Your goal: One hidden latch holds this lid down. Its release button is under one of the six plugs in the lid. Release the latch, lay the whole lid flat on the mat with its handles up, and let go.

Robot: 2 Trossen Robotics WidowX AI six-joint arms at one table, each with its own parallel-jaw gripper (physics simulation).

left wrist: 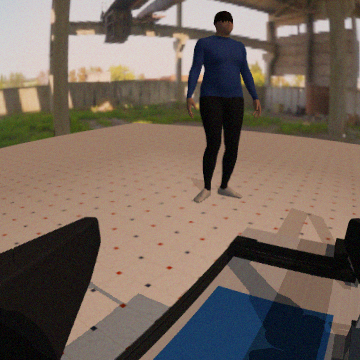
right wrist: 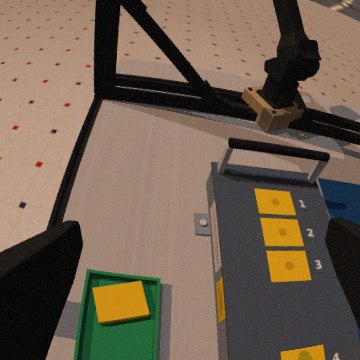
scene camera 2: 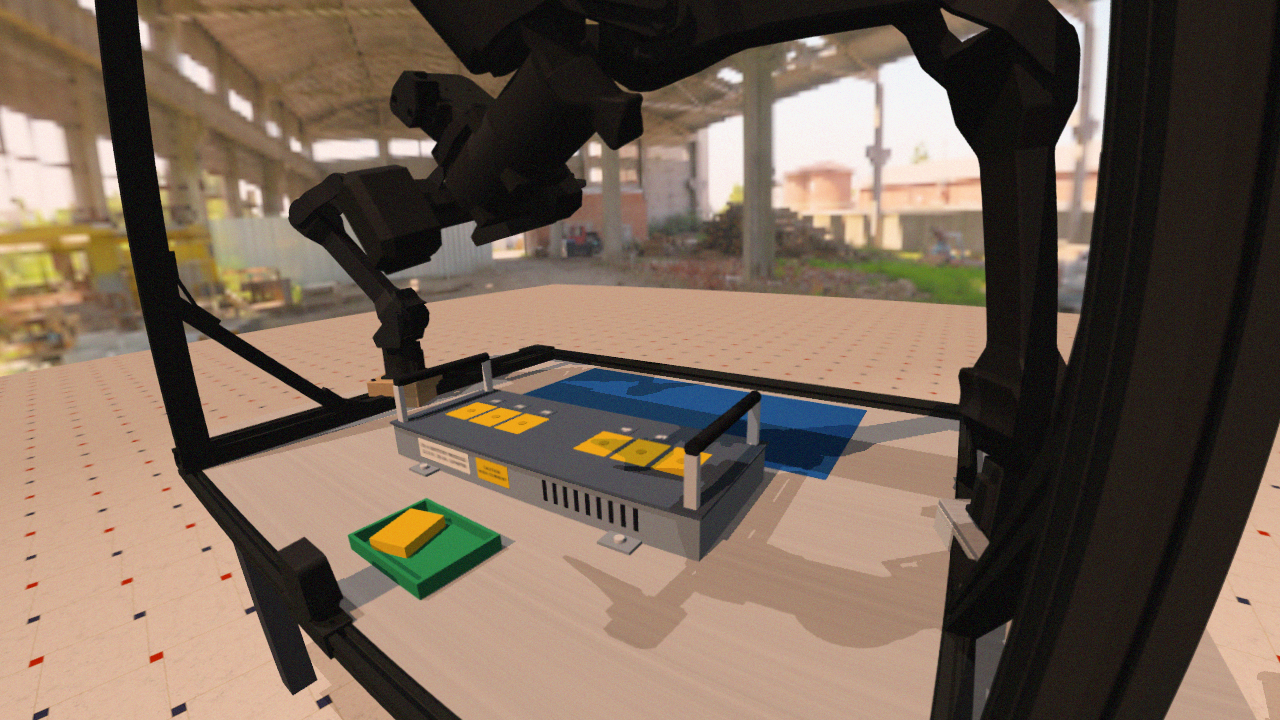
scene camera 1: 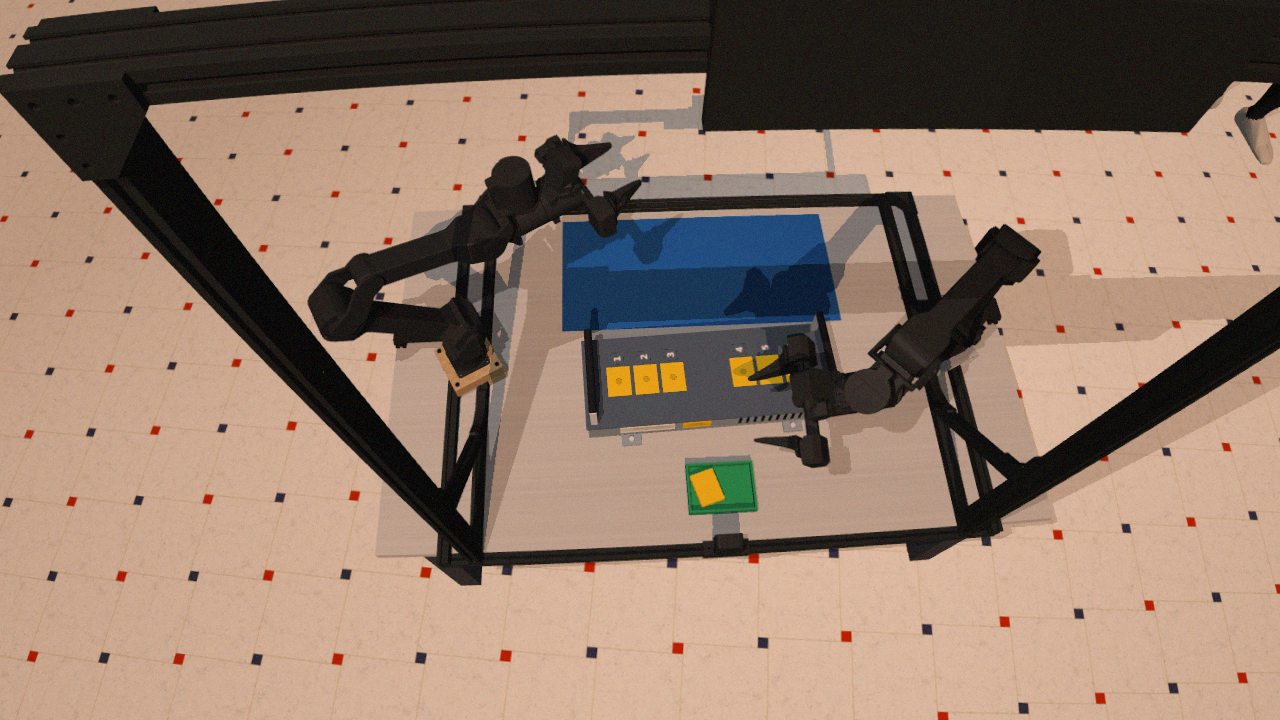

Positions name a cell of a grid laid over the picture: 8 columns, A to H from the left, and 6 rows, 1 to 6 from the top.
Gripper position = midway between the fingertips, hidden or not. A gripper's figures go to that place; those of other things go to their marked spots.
My right gripper (scene camera 2: C3) is 0.45 m from the lens. A plug (scene camera 2: D4): 0.58 m from the lens.
